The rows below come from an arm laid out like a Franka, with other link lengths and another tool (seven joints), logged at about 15 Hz.
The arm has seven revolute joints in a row. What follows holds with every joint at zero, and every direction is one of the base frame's. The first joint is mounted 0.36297 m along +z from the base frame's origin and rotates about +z. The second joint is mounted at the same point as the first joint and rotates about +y. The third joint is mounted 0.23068 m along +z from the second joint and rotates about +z. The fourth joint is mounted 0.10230 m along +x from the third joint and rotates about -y. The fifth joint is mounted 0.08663 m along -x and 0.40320 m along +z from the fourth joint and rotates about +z. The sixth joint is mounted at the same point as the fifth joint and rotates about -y. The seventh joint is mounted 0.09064 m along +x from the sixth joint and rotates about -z. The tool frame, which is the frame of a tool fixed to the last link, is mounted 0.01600 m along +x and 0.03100 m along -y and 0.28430 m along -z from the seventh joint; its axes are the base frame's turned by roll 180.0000, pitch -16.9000 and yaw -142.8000 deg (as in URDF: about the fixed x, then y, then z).
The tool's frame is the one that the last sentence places.
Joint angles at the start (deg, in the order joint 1, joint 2, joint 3, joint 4, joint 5, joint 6, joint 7):
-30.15 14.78 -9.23 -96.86 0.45 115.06 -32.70
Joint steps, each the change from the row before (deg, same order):
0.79 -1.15 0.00 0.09 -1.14 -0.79 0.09
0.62 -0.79 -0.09 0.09 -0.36 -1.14 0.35
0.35 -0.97 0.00 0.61 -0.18 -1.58 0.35
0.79 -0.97 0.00 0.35 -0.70 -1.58 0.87
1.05 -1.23 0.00 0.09 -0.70 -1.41 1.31
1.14 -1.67 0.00 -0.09 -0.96 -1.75 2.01
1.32 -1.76 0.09 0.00 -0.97 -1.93 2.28
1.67 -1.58 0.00 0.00 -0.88 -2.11 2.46
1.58 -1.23 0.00 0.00 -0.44 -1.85 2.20
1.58 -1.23 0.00 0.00 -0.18 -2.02 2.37
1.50 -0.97 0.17 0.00 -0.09 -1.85 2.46
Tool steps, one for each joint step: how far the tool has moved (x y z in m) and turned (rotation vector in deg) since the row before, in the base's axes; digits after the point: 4 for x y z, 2 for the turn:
0.0036 0.0047 0.0133 -0.95 0.22 1.08
0.0007 0.0059 0.0078 -0.02 0.33 0.25
0.0005 0.0042 0.0137 -0.01 0.00 0.00
0.0009 0.0075 0.0115 -0.24 0.47 0.05
0.0021 0.0099 0.0124 -0.32 0.26 -0.16
-0.0004 0.0108 0.0152 -0.44 0.36 -0.76
0.0004 0.0133 0.0166 -0.47 0.30 -0.82
0.0004 0.0164 0.0140 -0.29 0.53 -0.82
0.0009 0.0166 0.0102 0.04 0.43 -0.73
-0.0002 0.0179 0.0095 0.30 0.44 -0.97
0.0003 0.0186 0.0069 0.35 0.51 -0.97

